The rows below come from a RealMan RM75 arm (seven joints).
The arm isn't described. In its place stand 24 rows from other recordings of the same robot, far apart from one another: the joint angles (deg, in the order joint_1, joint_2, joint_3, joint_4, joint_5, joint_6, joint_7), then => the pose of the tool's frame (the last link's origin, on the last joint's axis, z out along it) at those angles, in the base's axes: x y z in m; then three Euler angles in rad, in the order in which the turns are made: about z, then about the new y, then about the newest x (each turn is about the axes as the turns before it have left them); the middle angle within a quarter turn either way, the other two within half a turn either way.
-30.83, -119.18, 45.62, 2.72, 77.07, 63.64, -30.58 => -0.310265, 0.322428, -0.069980, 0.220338, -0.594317, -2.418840
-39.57, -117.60, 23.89, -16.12, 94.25, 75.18, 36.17 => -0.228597, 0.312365, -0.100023, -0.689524, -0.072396, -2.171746
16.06, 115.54, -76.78, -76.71, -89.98, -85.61, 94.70 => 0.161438, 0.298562, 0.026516, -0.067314, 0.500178, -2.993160
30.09, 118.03, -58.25, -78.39, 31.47, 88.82, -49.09 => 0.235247, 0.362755, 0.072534, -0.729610, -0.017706, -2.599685
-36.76, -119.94, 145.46, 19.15, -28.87, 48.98, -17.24 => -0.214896, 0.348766, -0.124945, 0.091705, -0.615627, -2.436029
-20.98, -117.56, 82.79, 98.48, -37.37, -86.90, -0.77 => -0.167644, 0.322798, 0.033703, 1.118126, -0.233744, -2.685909
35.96, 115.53, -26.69, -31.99, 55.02, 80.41, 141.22 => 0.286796, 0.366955, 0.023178, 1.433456, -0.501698, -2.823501
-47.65, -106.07, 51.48, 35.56, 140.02, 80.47, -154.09 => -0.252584, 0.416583, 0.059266, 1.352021, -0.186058, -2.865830
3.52, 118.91, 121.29, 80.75, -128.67, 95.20, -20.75 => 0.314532, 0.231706, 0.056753, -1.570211, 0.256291, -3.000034
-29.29, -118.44, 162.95, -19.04, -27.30, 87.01, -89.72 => -0.336224, 0.277657, -0.024082, 1.310221, -0.728170, 2.960300
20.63, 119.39, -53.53, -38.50, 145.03, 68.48, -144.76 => 0.273732, 0.366224, 0.122893, 0.627376, 0.730733, -1.373927
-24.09, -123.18, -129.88, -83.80, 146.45, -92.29, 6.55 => -0.253593, 0.329035, 0.074027, 1.560601, -0.426636, -2.861807
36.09, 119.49, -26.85, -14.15, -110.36, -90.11, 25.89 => 0.236760, 0.323141, -0.042646, 0.368762, 0.591493, -2.513925
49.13, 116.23, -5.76, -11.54, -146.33, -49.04, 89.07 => 0.282954, 0.414407, -0.042683, -0.812306, 0.470019, -2.709647
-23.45, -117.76, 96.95, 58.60, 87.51, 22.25, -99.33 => -0.199451, 0.397704, -0.040455, 0.317804, -0.504685, -2.383905
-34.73, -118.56, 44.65, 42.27, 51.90, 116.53, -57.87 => -0.135969, 0.316112, 0.127542, -1.517571, -0.950653, -1.625058
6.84, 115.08, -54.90, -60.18, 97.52, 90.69, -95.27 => 0.277190, 0.272533, 0.088218, -0.251257, 0.766850, -2.714686
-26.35, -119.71, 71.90, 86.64, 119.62, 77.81, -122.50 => -0.128757, 0.356440, 0.034864, 0.267898, -0.269738, -2.768162
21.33, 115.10, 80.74, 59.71, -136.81, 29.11, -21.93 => 0.268482, 0.376494, -0.040005, -0.765782, 0.354283, -2.410650
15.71, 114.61, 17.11, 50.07, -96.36, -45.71, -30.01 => 0.262809, 0.250652, -0.131365, -0.375062, 0.631260, -2.208385
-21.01, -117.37, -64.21, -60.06, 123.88, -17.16, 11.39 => -0.217480, 0.346202, -0.106395, 0.918476, -0.537035, -2.678695
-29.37, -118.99, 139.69, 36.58, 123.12, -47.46, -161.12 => -0.201123, 0.361475, -0.089393, -0.091700, -0.641552, -1.930557
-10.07, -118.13, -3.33, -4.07, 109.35, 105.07, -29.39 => -0.321972, 0.193633, -0.004329, -0.373782, -1.120109, -1.767358
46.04, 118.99, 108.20, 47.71, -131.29, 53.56, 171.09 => 0.166374, 0.440486, -0.034011, 1.859572, -0.473515, 2.898741
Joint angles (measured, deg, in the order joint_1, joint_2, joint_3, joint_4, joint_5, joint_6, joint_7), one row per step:
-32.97 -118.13 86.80 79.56 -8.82 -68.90 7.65
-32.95 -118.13 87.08 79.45 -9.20 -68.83 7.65
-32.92 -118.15 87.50 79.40 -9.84 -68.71 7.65
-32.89 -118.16 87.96 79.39 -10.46 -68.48 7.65
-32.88 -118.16 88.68 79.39 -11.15 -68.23 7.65
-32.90 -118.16 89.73 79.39 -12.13 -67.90 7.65
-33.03 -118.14 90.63 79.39 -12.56 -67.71 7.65
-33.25 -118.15 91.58 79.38 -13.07 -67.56 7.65
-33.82 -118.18 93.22 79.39 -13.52 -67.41 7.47
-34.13 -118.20 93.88 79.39 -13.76 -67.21 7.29
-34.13 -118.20 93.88 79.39 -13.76 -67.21 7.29
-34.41 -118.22 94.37 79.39 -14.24 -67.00 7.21
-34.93 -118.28 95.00 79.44 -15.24 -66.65 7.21
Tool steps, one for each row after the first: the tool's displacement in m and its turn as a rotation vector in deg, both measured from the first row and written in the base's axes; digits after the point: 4 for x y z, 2 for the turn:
0.0004 -0.0006 -0.0019 -0.36 -0.21 -0.06
0.0016 -0.0014 -0.0048 -0.88 -0.64 -0.25
0.0033 -0.0021 -0.0076 -1.34 -1.06 -0.57
0.0055 -0.0031 -0.0113 -2.00 -1.42 -1.05
0.0090 -0.0045 -0.0167 -2.98 -1.91 -1.75
0.0119 -0.0054 -0.0206 -3.71 -1.91 -2.39
0.0155 -0.0063 -0.0249 -4.56 -1.97 -3.10
0.0225 -0.0075 -0.0318 -5.82 -1.74 -4.37
0.0261 -0.0077 -0.0347 -6.23 -1.81 -4.98
0.0261 -0.0077 -0.0347 -6.23 -1.81 -4.98
0.0296 -0.0079 -0.0373 -6.65 -2.12 -5.54
0.0362 -0.0081 -0.0415 -7.37 -2.87 -6.53

